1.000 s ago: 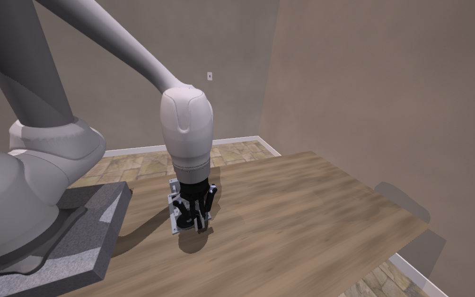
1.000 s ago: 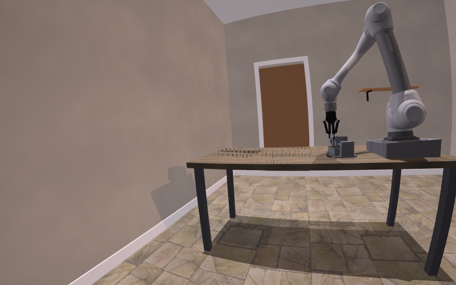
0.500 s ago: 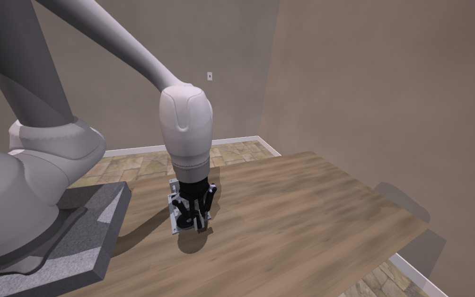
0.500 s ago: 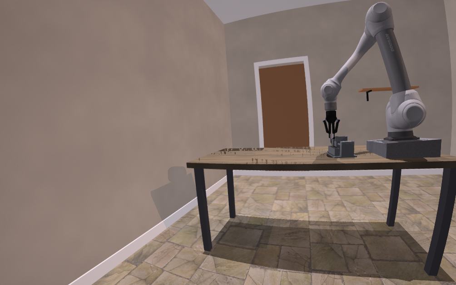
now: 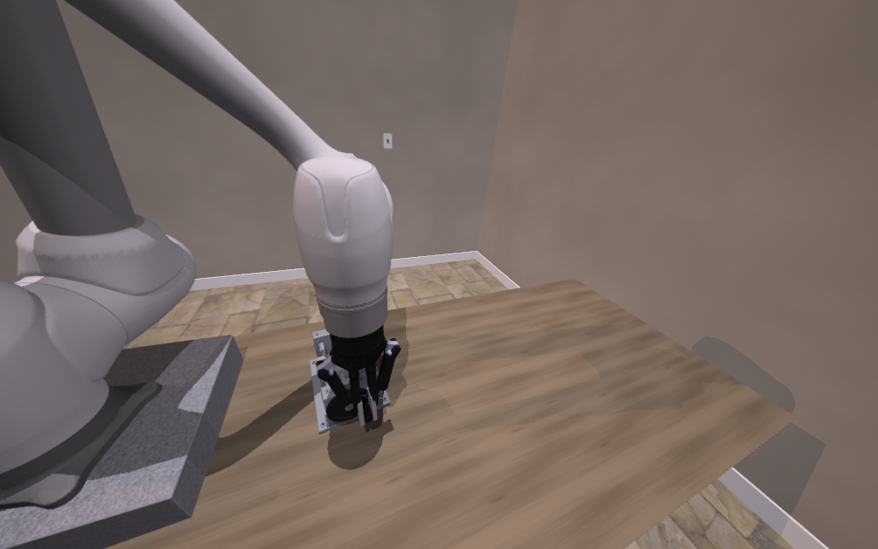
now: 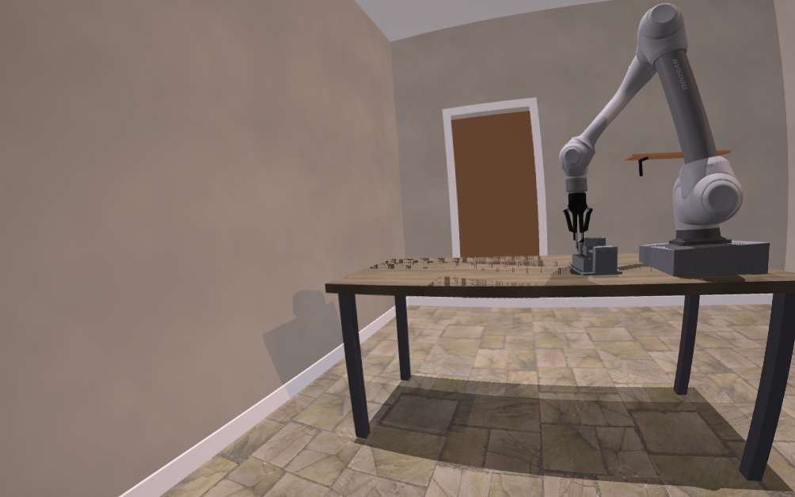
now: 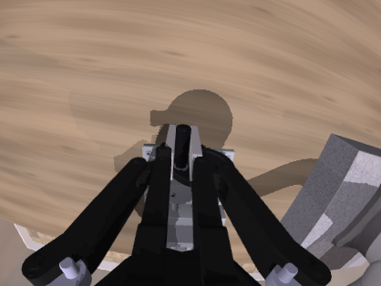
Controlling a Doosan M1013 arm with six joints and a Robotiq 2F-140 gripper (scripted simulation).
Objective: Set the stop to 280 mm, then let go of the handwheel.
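Right now the handwheel is 2 cm to the left of my hand, 2 cm below it and 1 cm behind it.
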